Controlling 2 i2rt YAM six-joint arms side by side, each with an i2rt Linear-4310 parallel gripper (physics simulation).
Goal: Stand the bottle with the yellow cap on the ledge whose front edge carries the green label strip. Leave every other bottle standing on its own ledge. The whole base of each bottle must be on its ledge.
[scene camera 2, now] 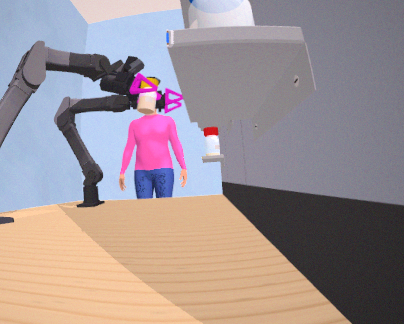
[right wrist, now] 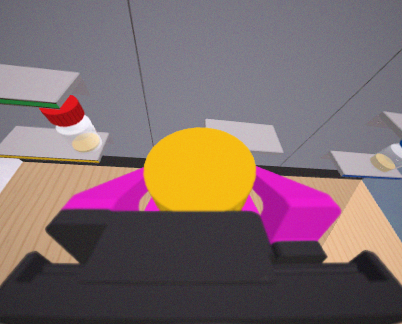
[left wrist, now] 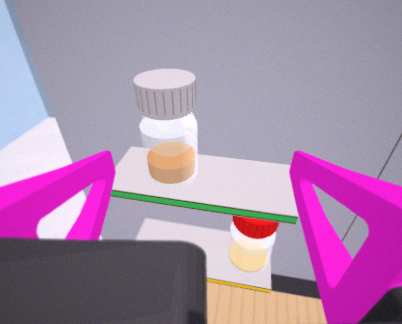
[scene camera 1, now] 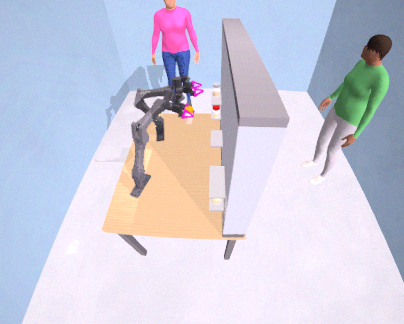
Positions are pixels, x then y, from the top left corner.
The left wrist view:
my left gripper: 202, 161
red-capped bottle: 251, 240
grey-capped bottle: 166, 98
